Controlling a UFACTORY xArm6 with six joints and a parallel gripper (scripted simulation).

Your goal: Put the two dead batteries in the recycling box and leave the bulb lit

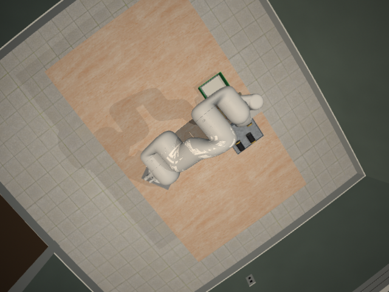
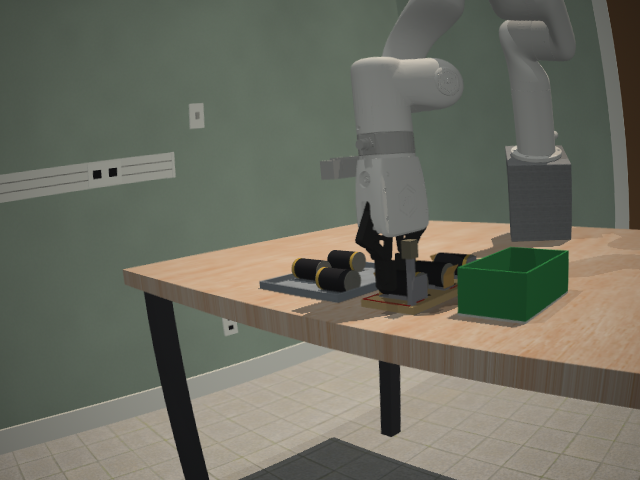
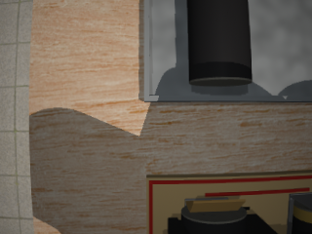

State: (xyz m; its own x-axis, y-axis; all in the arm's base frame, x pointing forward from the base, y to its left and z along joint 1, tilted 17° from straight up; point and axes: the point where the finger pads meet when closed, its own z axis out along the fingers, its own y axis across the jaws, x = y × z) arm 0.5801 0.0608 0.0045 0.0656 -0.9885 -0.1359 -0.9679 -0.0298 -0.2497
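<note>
My gripper is now 170 mm to the left of the grey tray, 50 mm past it and 40 mm above it. From my hand the other things lie so: green recycling box: 160 mm to the left, 70 mm behind, 30 mm below.
</note>
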